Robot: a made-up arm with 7 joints. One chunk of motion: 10 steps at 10 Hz.
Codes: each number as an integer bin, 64 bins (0 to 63) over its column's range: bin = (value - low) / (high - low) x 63, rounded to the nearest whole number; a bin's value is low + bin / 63 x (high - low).
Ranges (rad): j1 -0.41..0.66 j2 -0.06..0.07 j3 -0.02..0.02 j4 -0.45..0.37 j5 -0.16..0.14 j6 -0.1..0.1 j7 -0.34..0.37
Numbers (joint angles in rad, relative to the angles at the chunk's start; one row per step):
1: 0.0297 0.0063 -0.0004 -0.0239 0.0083 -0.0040 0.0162
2: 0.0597 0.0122 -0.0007 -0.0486 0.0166 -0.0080 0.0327
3: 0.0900 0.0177 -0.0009 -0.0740 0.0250 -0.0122 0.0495
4: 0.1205 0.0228 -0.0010 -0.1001 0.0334 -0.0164 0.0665
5: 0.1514 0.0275 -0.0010 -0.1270 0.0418 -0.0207 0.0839
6: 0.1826 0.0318 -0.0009 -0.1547 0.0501 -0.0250 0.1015
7: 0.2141 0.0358 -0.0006 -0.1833 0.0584 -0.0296 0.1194
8: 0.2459 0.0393 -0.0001 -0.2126 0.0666 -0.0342 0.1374
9: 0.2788 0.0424 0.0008 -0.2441 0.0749 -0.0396 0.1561
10: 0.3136 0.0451 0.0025 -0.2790 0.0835 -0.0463 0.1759
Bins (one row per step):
1: 26 32 31 33 35 30 32
2: 28 35 30 31 37 29 33
3: 29 38 30 29 39 28 35
4: 31 40 30 27 41 26 36
5: 33 42 30 25 42 25 38
6: 35 44 30 23 44 24 39
7: 37 46 31 20 46 22 41
8: 39 48 31 18 48 21 42
9: 41 50 33 16 49 19 44
10: 43 51 35 13 51 17 46

